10 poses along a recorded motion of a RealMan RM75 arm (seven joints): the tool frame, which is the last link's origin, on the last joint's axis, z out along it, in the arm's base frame.
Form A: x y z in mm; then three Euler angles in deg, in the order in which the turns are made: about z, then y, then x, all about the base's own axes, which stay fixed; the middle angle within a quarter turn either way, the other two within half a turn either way.
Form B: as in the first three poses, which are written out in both.
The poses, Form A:
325, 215, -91, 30.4, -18.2, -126.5
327, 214, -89, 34.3, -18.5, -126.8
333, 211, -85, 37.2, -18.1, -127.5
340, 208, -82, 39.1, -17.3, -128.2
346, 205, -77, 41.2, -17.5, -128.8
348, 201, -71, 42.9, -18.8, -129.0
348, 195, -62, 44.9, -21.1, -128.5
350, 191, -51, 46.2, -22.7, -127.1
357, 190, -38, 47.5, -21.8, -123.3
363, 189, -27, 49.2, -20.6, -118.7
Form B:
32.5, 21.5, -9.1, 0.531, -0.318, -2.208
32.7, 21.4, -8.9, 0.599, -0.323, -2.213
33.3, 21.1, -8.5, 0.649, -0.316, -2.225
34.0, 20.8, -8.2, 0.682, -0.302, -2.238
34.6, 20.5, -7.7, 0.719, -0.305, -2.248
34.8, 20.1, -7.1, 0.749, -0.328, -2.251
34.8, 19.5, -6.2, 0.784, -0.368, -2.243
35.0, 19.1, -5.1, 0.806, -0.396, -2.218
35.7, 19.0, -3.8, 0.829, -0.380, -2.152
36.3, 18.9, -2.7, 0.859, -0.360, -2.072

